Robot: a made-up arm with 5 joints.
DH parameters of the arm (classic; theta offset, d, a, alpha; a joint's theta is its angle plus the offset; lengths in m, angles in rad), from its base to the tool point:
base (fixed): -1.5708 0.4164 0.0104 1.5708
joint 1: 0 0.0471 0.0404 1.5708
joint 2: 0 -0.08 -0.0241 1.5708
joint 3: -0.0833 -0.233 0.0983 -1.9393
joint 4: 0 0.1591 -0.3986 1.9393
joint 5: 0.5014 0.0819 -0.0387 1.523
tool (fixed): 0.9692 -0.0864 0 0
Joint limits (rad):
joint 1: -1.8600..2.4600
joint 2: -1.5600..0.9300
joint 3: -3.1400..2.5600
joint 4: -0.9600..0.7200
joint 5: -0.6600..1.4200
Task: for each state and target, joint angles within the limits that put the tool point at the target. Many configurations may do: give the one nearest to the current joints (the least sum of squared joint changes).
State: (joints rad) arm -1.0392 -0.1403 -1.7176 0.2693 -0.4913
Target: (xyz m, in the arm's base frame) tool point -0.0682 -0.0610 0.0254
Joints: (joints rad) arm -1.0821 -0.2327 -1.7239 0.2978 -0.4687
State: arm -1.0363 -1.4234 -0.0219 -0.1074 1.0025
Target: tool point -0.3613 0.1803 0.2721
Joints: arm -1.2587 -1.2742 -0.3674 0.1869 0.8727
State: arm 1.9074 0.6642 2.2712 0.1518 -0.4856
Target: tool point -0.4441 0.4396 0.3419
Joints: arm 1.6918 0.3588 2.3369 -0.4168 -0.2677
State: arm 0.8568 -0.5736 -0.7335 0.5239 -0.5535
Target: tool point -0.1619 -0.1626 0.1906
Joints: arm 0.8505 -0.8387 -0.0427 0.6443 -0.6600
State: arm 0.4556 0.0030 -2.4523 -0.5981 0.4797
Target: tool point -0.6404 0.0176 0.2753
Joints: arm 0.3795 0.5060 -2.2347 -0.8349 0.5612
